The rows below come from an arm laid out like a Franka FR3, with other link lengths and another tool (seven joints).
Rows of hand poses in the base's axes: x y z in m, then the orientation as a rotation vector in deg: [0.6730, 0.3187, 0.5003, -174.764, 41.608, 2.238]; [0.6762, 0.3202, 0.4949, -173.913, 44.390, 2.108]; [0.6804, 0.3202, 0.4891, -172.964, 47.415, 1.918]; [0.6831, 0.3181, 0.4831, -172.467, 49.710, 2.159]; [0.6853, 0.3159, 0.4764, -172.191, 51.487, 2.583]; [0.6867, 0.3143, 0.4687, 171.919, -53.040, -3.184]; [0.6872, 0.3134, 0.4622, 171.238, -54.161, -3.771]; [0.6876, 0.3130, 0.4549, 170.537, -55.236, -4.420]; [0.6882, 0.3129, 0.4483, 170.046, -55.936, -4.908]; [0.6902, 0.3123, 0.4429, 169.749, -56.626, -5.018]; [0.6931, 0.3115, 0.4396, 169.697, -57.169, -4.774]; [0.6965, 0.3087, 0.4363, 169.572, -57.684, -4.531]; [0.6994, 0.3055, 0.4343, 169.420, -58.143, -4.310]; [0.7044, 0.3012, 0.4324, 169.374, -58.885, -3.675]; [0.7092, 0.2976, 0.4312, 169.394, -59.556, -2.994]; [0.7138, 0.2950, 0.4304, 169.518, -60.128, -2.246]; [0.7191, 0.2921, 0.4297, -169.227, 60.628, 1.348]
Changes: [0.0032, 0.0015, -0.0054, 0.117, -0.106, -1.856]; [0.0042, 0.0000, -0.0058, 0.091, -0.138, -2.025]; [0.0027, -0.0021, -0.0060, -0.113, 0.198, -1.494]; [0.0022, -0.0022, -0.0067, -0.169, 0.333, -1.133]; [0.0014, -0.0016, -0.0077, -0.205, 0.461, -0.992]; [0.0005, -0.0009, -0.0065, -0.193, 0.455, -0.806]; [0.0004, -0.0004, -0.0073, -0.200, 0.500, -0.784]; [0.0006, -0.0001, -0.0066, -0.141, 0.375, -0.519]; [0.0020, -0.0006, -0.0054, -0.050, 0.088, -0.478]; [0.0029, -0.0008, -0.0033, 0.051, -0.187, -0.342]; [0.0034, -0.0028, -0.0033, -0.021, -0.160, -0.337]; [0.0029, -0.0032, -0.0020, -0.054, -0.133, -0.308]; [0.0050, -0.0043, -0.0019, 0.030, -0.446, -0.459]; [0.0048, -0.0036, -0.0012, 0.063, -0.487, -0.402]; [0.0046, -0.0026, -0.0008, 0.115, -0.550, -0.321]; [0.0053, -0.0029, -0.0007, 0.139, -0.656, -0.366]
